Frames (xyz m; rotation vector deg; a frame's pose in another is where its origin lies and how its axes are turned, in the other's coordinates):
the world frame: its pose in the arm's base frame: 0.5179 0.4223 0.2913 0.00 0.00 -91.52
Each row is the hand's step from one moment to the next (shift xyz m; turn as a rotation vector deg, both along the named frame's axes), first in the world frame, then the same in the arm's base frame.
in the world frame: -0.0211 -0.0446 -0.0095 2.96 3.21 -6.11
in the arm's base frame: -0.0440 0.0223 -0.0095 3.13 -3.04 -6.11
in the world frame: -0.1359 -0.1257 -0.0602 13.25 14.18 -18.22
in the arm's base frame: -0.1221 0.1392 -0.0602 13.82 -13.62 -18.22
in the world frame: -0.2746 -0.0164 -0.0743 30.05 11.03 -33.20
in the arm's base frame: -0.0091 0.2749 -0.0743 10.23 -30.33 -33.20
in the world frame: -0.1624 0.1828 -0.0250 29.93 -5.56 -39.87
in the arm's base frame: 0.1870 0.1575 -0.0250 -6.35 -29.77 -39.87
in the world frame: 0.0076 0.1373 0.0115 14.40 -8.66 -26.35
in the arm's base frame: 0.1371 -0.0112 0.0115 -9.04 -14.17 -26.35
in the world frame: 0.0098 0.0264 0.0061 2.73 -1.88 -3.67
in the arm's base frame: 0.0261 -0.0105 0.0061 -1.95 -2.68 -3.67
